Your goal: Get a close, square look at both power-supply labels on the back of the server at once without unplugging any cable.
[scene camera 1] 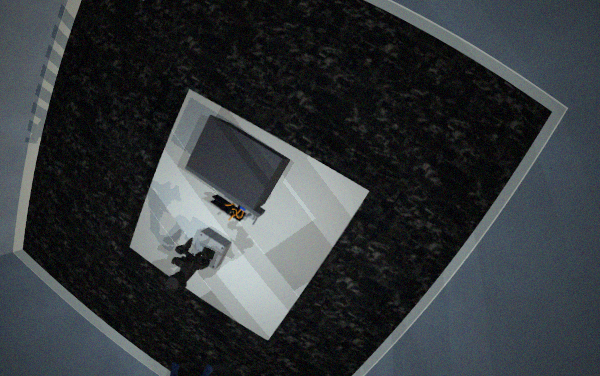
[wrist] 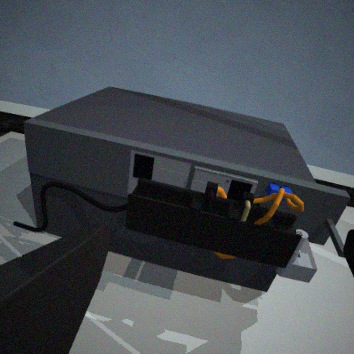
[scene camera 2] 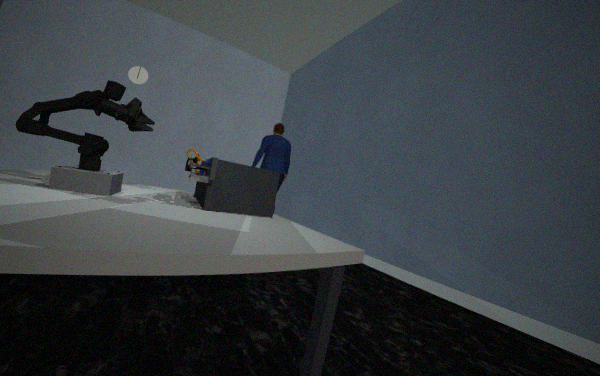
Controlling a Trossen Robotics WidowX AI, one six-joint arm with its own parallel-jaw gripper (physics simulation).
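Frame: origin at the arm's base, x left, y back, z up, level; centimetres.
Where they show: gripper, fingertip midpoint: [scene camera 1: 198, 242] [wrist: 228, 238] [scene camera 2: 153, 127]; arm's base, link origin: [scene camera 1: 209, 253] [scene camera 2: 88, 169].
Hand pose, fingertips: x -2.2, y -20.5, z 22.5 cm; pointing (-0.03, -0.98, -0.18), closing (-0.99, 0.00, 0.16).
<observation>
Each offset is from my fingertips to the centre of the thing. "*": to the spot under its first point. Level surfaces: height alone.
The dark grey server [scene camera 1: 235, 164] [scene camera 2: 239, 190] [wrist: 168, 137] sits on the white table @[dz -30.7 cm] [scene camera 1: 321, 209] [scene camera 2: 224, 254] [wrist: 298, 316]. In the wrist view its back faces me, seen from above and tilted. Two pale power-supply panels @[dx +2.1, dy -25.8, dz -13.4 cm] [wrist: 172, 172] @[* dx -3.1, dy -24.1, dz -10.8 cm] [wrist: 211, 179] show there, their lower parts hidden behind a black cable tray @[* dx -3.1, dy -16.3, dz -12.8 cm] [wrist: 211, 228]. Orange cables @[* dx -8.5, dy -14.7, dz -7.2 cm] [wrist: 277, 204] [scene camera 1: 236, 213] [scene camera 2: 192, 153] and a black cord [wrist: 63, 191] are plugged in. My gripper [scene camera 2: 143, 122] [scene camera 1: 186, 254] is open and empty, high above the table and well back from the server.
A person in blue [scene camera 2: 274, 153] stands beyond the server with their back turned. A grey box [scene camera 1: 213, 242] [scene camera 2: 116, 181] stands on the table under my arm. A clock [scene camera 2: 138, 74] hangs on the wall. The table edge lies close behind my arm.
</observation>
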